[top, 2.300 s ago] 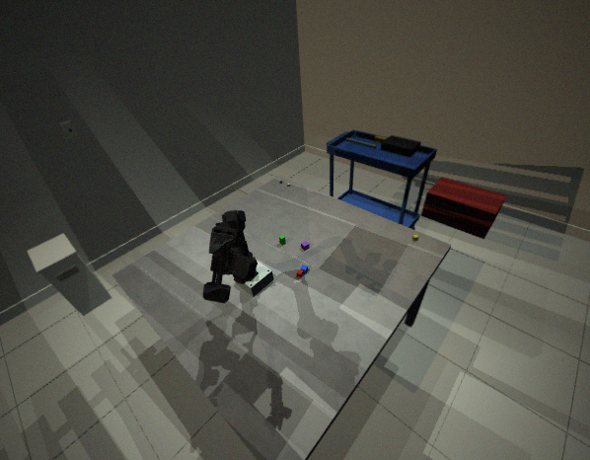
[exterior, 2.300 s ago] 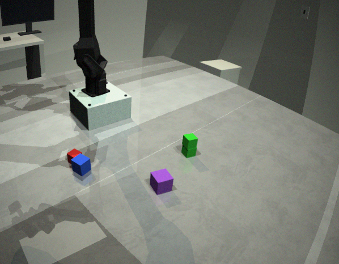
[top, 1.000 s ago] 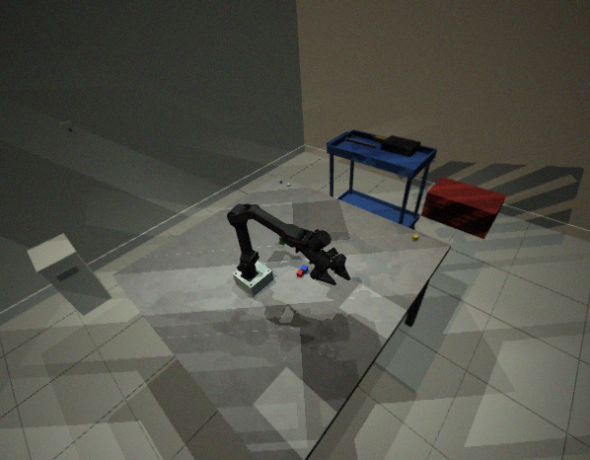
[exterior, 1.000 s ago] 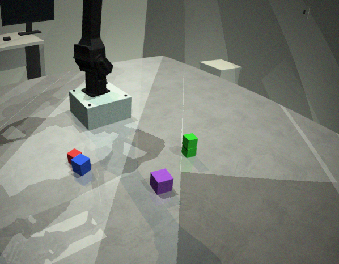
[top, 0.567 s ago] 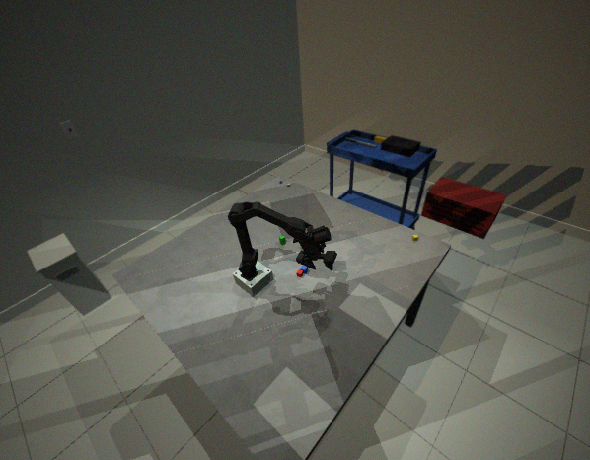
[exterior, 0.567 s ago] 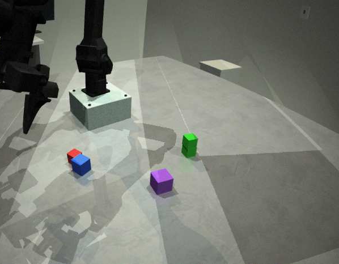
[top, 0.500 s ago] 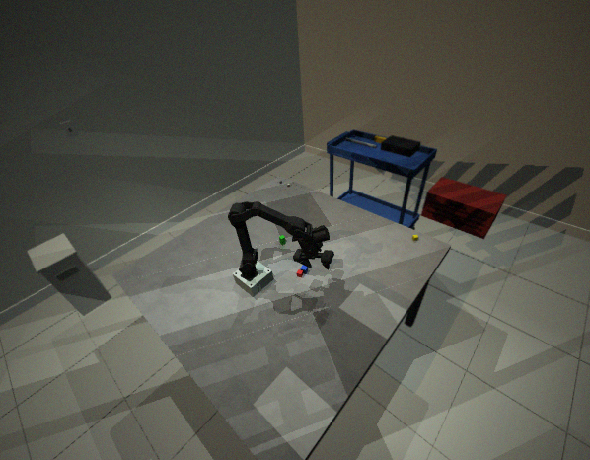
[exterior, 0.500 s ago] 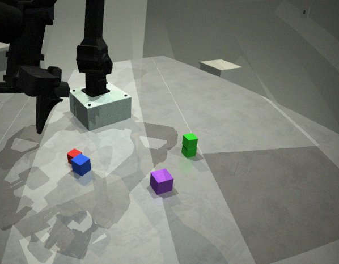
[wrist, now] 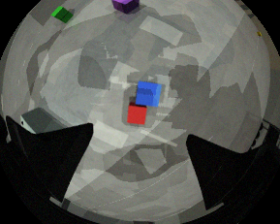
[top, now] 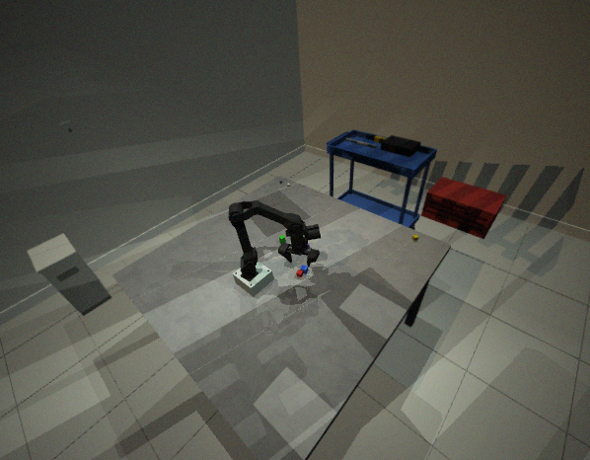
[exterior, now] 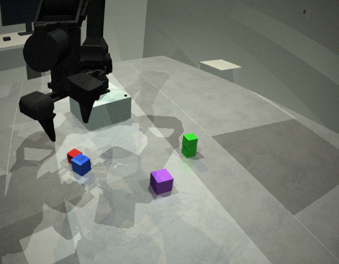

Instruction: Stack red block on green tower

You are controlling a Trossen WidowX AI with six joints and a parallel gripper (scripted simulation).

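My gripper tip is now 7 cm above the red block. Round my gripper tip: yellow block 54 cm ahead, 40 cm to the right, 7 cm below; then purple block 18 cm ahead, 9 cm to the left, 7 cm below; then blue block 3 cm ahead, 7 cm below.
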